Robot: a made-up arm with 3 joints. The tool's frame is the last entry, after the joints. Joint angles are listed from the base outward. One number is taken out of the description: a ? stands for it. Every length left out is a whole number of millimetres.
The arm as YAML. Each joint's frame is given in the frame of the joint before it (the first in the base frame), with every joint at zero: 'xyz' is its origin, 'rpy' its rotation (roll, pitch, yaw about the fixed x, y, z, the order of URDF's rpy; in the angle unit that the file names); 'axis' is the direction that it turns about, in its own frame. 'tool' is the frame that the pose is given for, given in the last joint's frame.
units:
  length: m
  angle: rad
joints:
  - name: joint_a
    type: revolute
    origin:
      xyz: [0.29, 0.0, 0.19]
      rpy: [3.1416, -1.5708, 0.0]
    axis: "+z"
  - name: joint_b
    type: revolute
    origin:
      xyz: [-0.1, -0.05, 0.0]
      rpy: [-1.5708, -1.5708, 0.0]
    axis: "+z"
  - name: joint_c
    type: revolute
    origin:
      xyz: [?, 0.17, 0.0]
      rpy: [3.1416, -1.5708, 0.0]
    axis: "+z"
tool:
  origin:
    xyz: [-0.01, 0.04, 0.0]
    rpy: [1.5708, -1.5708, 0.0]
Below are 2 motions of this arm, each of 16 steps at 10 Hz.
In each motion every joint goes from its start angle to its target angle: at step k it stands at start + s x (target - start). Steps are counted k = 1, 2, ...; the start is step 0. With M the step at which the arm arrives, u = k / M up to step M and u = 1 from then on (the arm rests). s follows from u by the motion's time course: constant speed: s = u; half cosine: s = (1 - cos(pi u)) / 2; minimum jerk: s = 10 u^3 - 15 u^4 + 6 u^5.
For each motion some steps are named. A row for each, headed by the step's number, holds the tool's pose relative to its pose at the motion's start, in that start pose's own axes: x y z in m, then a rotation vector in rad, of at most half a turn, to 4 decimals.
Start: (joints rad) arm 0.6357 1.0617 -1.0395
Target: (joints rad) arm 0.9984 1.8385 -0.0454
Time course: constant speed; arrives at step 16
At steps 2, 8, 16:
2: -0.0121 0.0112 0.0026 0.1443 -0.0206 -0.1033
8: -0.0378 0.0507 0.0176 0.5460 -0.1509 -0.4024
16: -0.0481 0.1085 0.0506 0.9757 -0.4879 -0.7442

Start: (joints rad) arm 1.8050 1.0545 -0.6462
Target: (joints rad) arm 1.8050 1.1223 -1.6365
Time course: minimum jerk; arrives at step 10
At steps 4, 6, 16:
4: -0.0030 -0.0122 -0.0020 -0.3143 -0.0150 -0.0156
6: -0.0069 -0.0257 0.0006 -0.6758 -0.0261 -0.0393
16: -0.0109 -0.0357 0.0067 -0.9899 -0.0294 -0.0642

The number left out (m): -0.05
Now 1 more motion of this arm.
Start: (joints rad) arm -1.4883 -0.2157 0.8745
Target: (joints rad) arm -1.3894 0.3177 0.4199
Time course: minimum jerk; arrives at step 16
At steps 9, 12, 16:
9: -0.0443 -0.0275 -0.0116 -0.2164 -0.2421 0.2229
12: -0.0597 -0.0426 -0.0195 -0.3103 -0.3771 0.2965
16: -0.0646 -0.0484 -0.0228 -0.3438 -0.4303 0.3188

